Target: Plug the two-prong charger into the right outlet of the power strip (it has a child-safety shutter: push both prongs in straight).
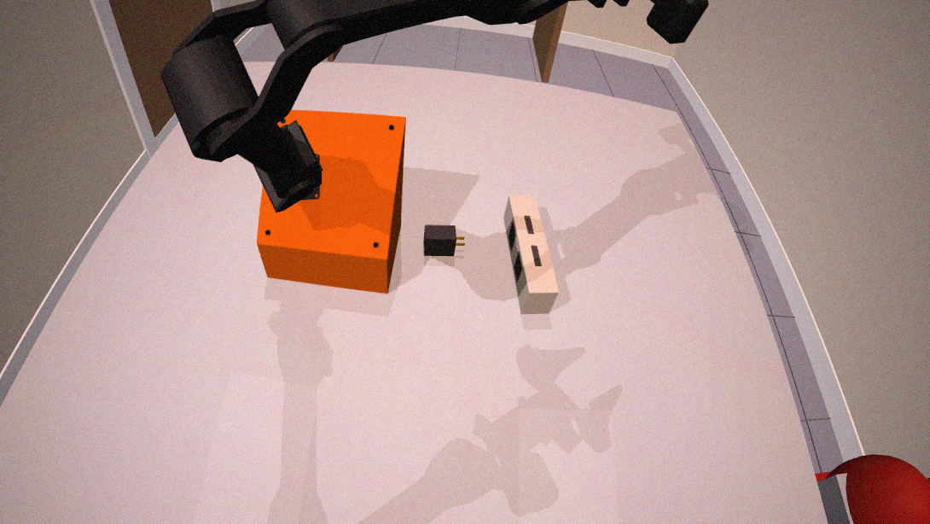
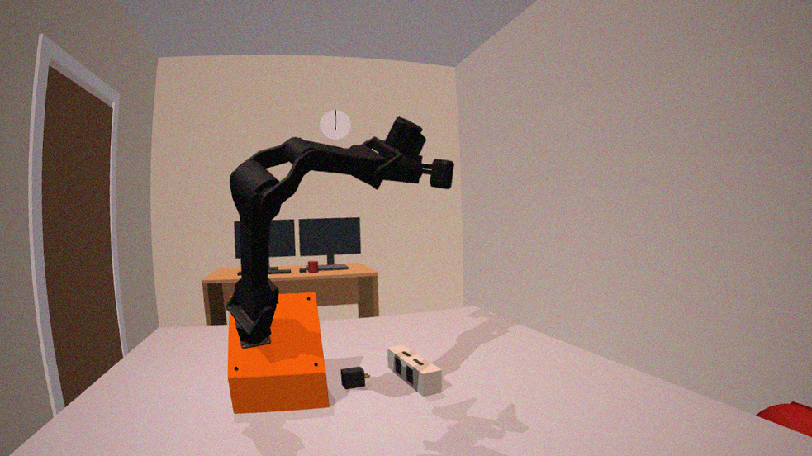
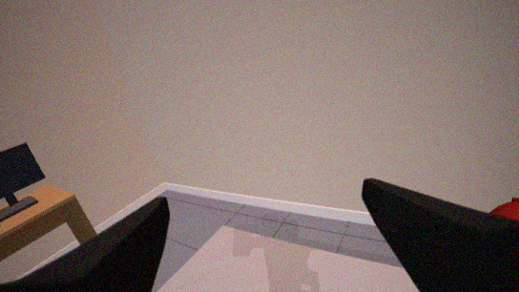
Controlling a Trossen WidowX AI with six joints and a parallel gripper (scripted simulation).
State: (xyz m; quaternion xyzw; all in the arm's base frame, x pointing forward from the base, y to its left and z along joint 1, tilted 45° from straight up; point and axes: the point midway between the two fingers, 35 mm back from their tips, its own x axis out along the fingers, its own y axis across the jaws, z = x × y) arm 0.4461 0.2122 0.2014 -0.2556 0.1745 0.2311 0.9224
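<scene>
The two-prong charger lies 47 cm below my gripper tip, 21 cm behind it and 2 cm to the right of it.
</scene>
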